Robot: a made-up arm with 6 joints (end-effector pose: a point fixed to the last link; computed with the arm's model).
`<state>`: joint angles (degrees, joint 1 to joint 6).
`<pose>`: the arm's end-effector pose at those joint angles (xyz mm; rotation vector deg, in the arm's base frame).
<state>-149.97 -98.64 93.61 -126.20 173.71 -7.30</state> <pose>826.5 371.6 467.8 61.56 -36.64 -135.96</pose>
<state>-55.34 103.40 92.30 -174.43 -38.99 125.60</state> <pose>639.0 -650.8 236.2 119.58 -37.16 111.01</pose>
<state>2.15 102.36 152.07 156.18 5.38 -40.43</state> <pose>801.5 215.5 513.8 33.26 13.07 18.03</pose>
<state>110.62 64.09 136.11 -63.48 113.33 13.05</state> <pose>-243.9 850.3 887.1 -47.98 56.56 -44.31</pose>
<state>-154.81 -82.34 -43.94 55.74 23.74 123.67</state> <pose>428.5 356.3 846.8 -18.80 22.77 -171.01</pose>
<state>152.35 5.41 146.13 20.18 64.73 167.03</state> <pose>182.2 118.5 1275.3 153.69 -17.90 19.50</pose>
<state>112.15 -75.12 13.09 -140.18 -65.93 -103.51</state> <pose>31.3 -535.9 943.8 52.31 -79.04 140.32</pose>
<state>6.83 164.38 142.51 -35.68 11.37 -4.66</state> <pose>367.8 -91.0 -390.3 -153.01 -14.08 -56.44</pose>
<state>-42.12 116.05 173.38 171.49 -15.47 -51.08</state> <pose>665.6 -372.2 370.2 22.62 -26.41 -23.41</pose>
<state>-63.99 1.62 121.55 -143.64 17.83 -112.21</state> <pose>120.3 37.3 1467.2 5.51 -57.34 -15.31</pose>
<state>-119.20 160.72 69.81 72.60 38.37 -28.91</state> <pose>-222.9 -280.8 -435.9 -159.19 50.95 -7.67</pose>
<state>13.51 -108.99 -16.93 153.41 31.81 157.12</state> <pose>-775.4 -1.3 528.7 -75.79 -52.93 -125.47</pose>
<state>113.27 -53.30 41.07 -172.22 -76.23 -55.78</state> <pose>36.8 -556.9 1188.4 114.80 -75.46 95.63</pose>
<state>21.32 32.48 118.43 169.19 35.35 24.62</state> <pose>327.2 317.2 1289.7 -17.63 -11.86 -20.07</pose>
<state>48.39 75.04 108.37 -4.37 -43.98 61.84</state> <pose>722.1 618.1 725.3 63.45 101.86 53.42</pose>
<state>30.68 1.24 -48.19 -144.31 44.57 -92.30</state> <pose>-21.8 171.6 886.0 -5.91 121.97 -44.81</pose>
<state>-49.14 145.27 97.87 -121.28 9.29 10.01</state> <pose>300.3 -273.3 -423.8 -72.99 109.97 -45.95</pose>
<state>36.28 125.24 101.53 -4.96 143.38 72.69</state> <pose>663.6 322.2 -65.9 40.79 -42.67 107.78</pose>
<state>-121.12 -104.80 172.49 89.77 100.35 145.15</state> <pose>237.0 439.5 105.0 17.74 38.47 -44.66</pose>
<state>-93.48 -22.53 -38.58 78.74 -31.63 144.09</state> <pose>-106.2 -22.6 1195.0 8.09 121.61 -126.19</pose>
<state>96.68 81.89 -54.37 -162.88 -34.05 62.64</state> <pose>-219.6 476.5 388.6 156.73 31.31 -76.72</pose>
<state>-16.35 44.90 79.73 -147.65 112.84 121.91</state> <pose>748.9 -76.7 973.7 -152.37 82.61 16.70</pose>
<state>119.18 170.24 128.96 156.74 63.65 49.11</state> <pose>-283.8 204.0 -361.4 158.03 2.07 -76.81</pose>
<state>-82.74 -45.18 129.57 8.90 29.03 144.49</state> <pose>-301.9 733.3 997.1 -89.67 -125.20 -18.68</pose>
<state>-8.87 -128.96 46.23 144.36 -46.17 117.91</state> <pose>-817.9 249.7 -38.8 117.80 -85.57 -88.30</pose>
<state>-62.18 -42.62 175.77 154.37 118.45 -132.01</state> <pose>-140.4 609.3 826.8 10.88 -14.27 19.64</pose>
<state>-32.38 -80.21 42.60 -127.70 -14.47 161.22</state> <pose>-549.8 499.8 917.8 -6.05 -20.70 81.62</pose>
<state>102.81 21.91 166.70 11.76 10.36 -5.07</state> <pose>126.1 107.9 1224.9 -0.22 31.24 -112.51</pose>
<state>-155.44 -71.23 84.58 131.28 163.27 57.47</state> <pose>804.7 318.1 700.3 27.11 -130.74 80.88</pose>
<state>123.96 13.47 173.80 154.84 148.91 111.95</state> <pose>-128.0 -72.7 1168.5 -30.66 -110.85 -4.07</pose>
